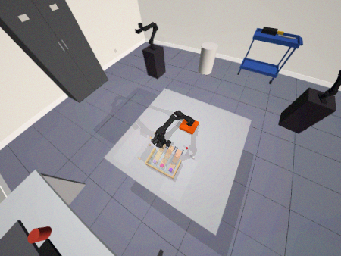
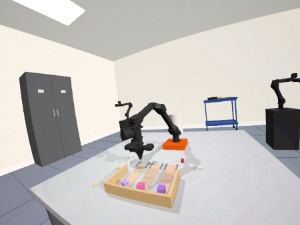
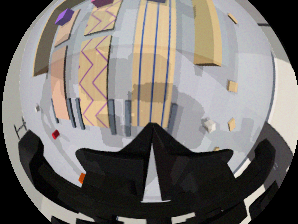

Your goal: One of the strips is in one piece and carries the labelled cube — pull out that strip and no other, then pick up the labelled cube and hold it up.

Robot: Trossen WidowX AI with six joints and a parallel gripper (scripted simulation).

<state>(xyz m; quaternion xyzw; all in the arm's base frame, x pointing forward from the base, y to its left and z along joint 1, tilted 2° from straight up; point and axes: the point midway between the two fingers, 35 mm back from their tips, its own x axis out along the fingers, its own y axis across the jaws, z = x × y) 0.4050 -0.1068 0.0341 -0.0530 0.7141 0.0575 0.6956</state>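
Right now the tan strip is 9 cm ahead of my gripper tip, 2 cm to the left of it and 5 cm below it. The rest, counted from my gripper tip: small red cube (12 cm behind, 24 cm to the left, 4 cm below).
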